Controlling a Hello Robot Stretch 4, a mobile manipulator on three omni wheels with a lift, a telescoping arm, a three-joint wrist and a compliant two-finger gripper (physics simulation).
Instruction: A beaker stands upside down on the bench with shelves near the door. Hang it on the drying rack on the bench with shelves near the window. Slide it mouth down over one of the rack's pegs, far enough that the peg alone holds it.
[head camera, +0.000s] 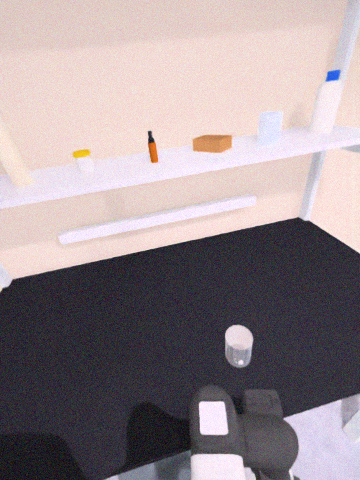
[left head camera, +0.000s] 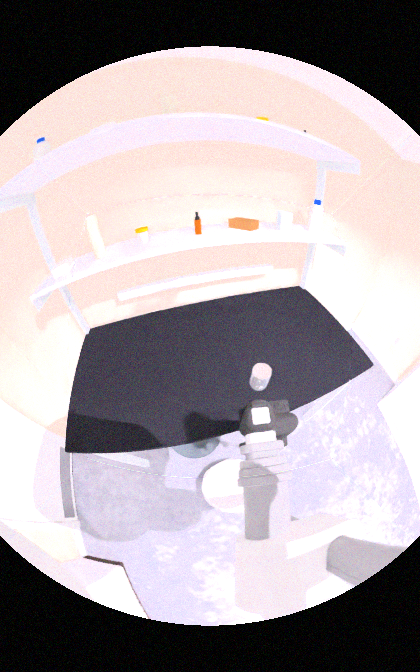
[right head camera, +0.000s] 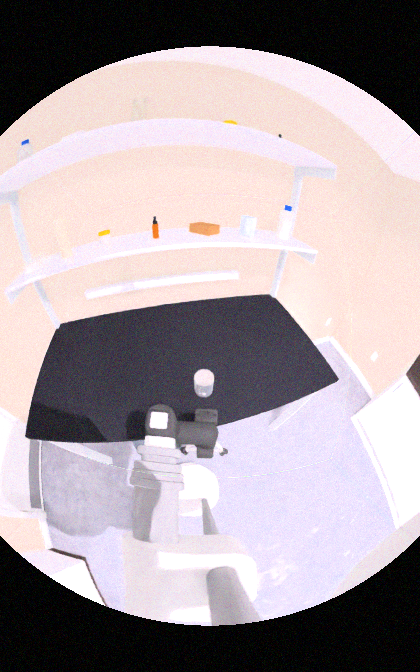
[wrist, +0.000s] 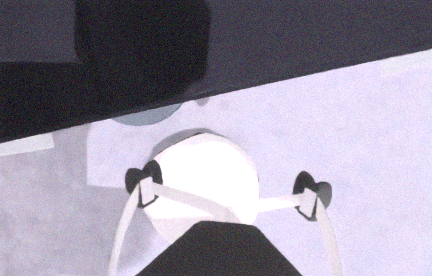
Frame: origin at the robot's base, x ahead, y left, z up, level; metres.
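Seen in the pictures: gripper, fingertip midpoint: (wrist: 227, 181); robot's base, origin of the base link: (wrist: 205, 184).
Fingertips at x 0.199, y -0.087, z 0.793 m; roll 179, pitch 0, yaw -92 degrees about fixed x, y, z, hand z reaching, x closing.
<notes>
Pixels of each thing's top centre, then the offset from my fingertips to it. "pt": a spot on its surface instead. Level surfaces: height alone.
- clear beaker, middle of its top: (head camera: 239, 336) dx +0.236, dy +0.000, dz +0.184 m
- black bench top, its level: dz +0.094 m
- shelf, its level: dz +0.551 m
- orange bottle, surface spot: (head camera: 153, 150) pt dx +0.623, dy +0.206, dz +0.588 m
- brown box, surface spot: (head camera: 213, 143) pt dx +0.671, dy +0.014, dz +0.580 m
- yellow-lidded jar, surface spot: (head camera: 84, 161) pt dx +0.593, dy +0.421, dz +0.584 m
- blue-capped bottle, surface spot: (head camera: 326, 106) pt dx +0.774, dy -0.373, dz +0.634 m
The clear beaker (head camera: 239, 346) (left head camera: 260, 376) (right head camera: 204, 383) stands upside down on the black bench top (head camera: 150, 310) (left head camera: 175, 360) (right head camera: 125, 350), towards its front edge and right of the middle. It does not show in the wrist view. My gripper (right head camera: 204, 451) (wrist: 227, 181) is open, its fingertips wide apart with nothing between them. It is in front of the bench's front edge, on the near side of the beaker and apart from it. In the head view my wrist hides the fingers. The drying rack with pegs does not show in these views.
Above the bench a shelf (head camera: 115, 172) holds an orange bottle (head camera: 153, 150), a brown box (head camera: 213, 143), a yellow-lidded jar (head camera: 84, 161) and a blue-capped bottle (head camera: 326, 106). A second shelf (left head camera: 200, 129) runs higher up. My round white base part (wrist: 210, 172) shows below the gripper.
</notes>
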